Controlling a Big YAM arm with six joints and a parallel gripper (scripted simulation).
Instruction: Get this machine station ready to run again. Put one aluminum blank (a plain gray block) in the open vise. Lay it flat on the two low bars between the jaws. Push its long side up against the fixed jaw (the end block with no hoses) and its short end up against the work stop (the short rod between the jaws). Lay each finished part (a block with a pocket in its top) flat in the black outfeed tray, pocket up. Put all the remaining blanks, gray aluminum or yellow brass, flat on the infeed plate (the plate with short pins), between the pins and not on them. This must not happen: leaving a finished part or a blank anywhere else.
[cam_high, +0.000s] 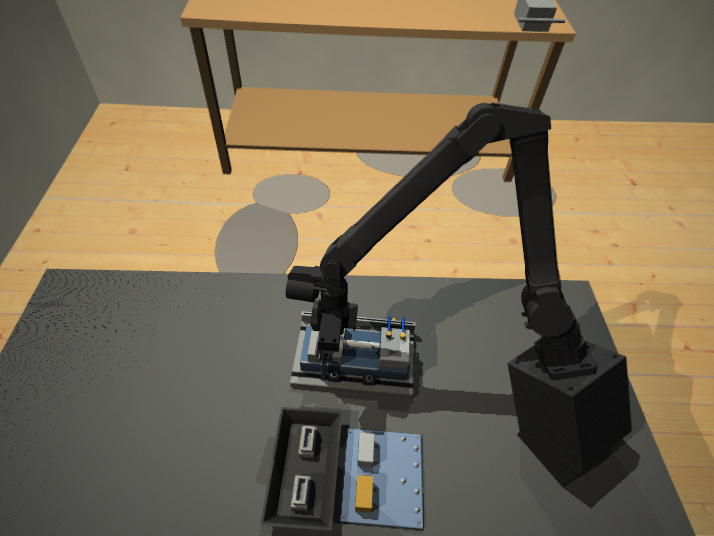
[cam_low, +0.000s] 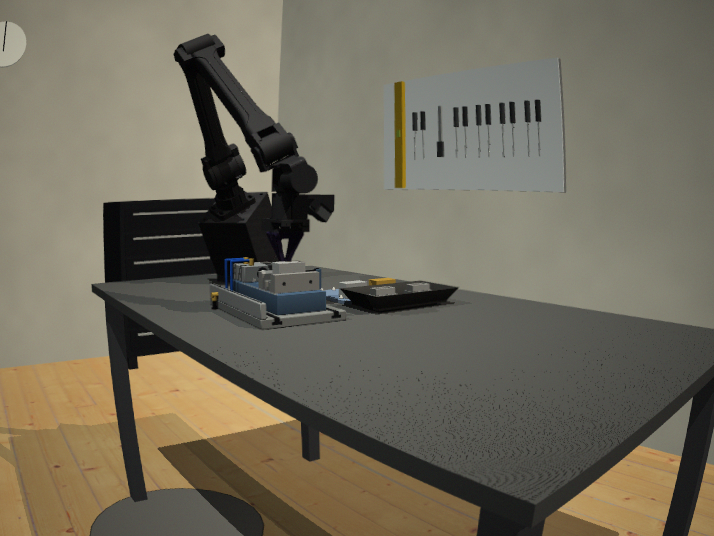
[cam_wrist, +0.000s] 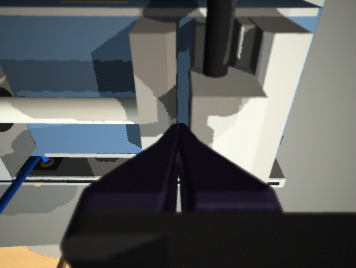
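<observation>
My gripper is now 2 cm short of the gray aluminum blank, 1 cm to the left of it and 1 cm above it. Also, from my hand: moving jaw: 3 cm below, 1 cm behind; then fixed jaw: 5 cm ahead, 3 cm below, 1 cm to the right; then work stop rod: 4 cm to the left, 2 cm below, 2 cm ahead.
</observation>
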